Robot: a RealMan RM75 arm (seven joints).
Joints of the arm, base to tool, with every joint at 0 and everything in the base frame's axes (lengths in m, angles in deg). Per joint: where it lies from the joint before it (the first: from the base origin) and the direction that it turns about. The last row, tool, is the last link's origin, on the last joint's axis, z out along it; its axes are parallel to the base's.
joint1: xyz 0.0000 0.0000 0.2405 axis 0 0 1
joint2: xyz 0.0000 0.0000 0.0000 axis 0 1 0
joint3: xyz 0.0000 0.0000 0.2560 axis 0 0 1
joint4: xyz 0.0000 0.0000 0.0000 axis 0 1 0
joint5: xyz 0.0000 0.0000 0.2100 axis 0 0 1
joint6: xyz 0.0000 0.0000 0.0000 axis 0 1 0
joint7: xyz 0.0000 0.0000 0.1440 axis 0 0 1
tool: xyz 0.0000 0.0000 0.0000
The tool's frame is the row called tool.
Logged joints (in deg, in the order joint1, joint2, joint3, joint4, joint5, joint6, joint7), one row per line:
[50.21 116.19 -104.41 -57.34 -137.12 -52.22 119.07]
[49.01 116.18 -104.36 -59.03 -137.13 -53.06 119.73]
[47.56 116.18 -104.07 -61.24 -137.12 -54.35 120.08]
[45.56 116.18 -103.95 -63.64 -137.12 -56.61 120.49]
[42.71 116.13 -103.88 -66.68 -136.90 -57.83 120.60]
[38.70 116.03 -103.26 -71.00 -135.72 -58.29 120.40]
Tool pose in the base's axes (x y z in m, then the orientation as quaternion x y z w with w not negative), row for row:
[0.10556 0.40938 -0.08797 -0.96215 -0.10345 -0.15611 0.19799]
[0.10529 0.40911 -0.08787 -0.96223 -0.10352 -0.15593 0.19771]
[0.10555 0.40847 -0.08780 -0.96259 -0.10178 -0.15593 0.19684]
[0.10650 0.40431 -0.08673 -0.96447 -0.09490 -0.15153 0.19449]
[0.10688 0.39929 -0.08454 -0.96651 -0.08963 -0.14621 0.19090]
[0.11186 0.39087 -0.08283 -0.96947 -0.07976 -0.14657 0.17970]
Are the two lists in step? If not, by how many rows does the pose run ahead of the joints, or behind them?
The pose runs 2 rows behind the joints: the pose in row i belongs to the joints in row i - 2.
